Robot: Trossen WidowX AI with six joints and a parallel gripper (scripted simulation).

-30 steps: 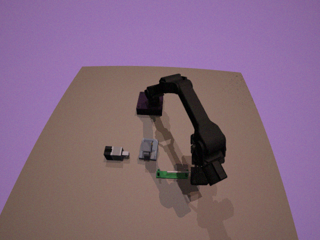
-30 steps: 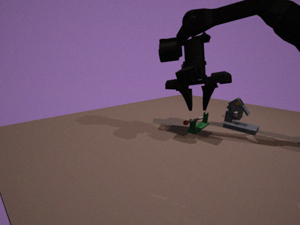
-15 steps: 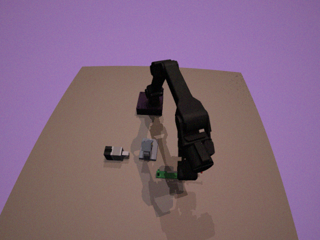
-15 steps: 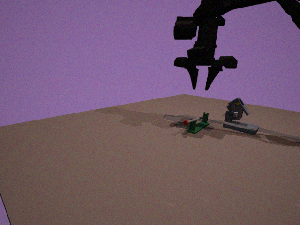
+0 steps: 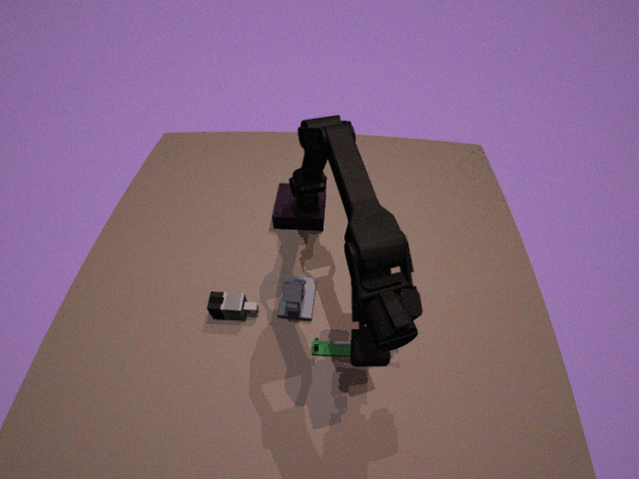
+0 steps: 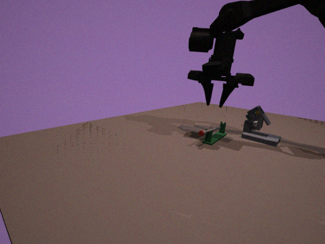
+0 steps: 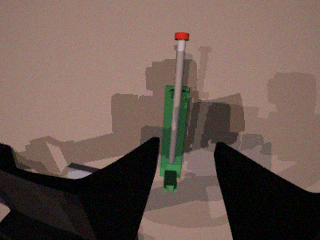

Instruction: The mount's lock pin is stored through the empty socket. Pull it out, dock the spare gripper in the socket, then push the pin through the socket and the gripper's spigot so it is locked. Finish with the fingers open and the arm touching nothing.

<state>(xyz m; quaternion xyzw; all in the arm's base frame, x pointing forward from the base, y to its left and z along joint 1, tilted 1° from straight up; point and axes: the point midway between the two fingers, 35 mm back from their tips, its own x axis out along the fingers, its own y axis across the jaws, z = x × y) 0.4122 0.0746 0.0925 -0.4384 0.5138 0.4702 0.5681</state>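
Now: the green cradle 10 mm behind my gripper tip, 40 mm to the right of it and 90 mm below it. The rest, counted from my gripper tip: spare gripper 130 mm behind, 280 mm to the right, 90 mm below; grey mount 130 mm behind, 130 mm to the right, 60 mm below.
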